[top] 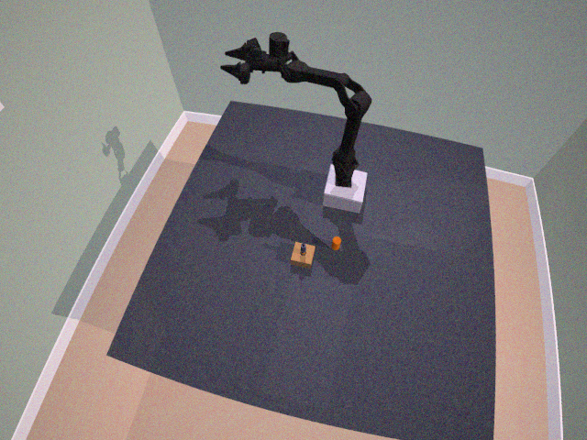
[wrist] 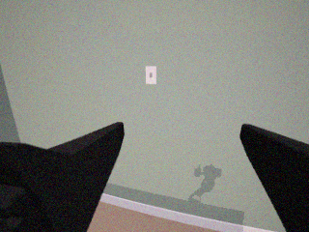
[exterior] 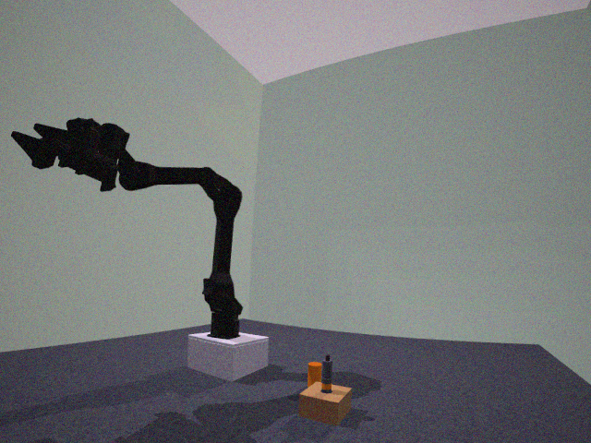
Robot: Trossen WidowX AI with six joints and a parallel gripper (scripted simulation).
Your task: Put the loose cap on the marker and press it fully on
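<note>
My gripper tip is now 45 cm above the orange cap, 44 cm to the right of it and 42 cm short of it. Round my gripper tip: marker: 48 cm ahead, 39 cm below, 32 cm to the left; then holder block: 48 cm ahead, 46 cm below, 32 cm to the left.
</note>
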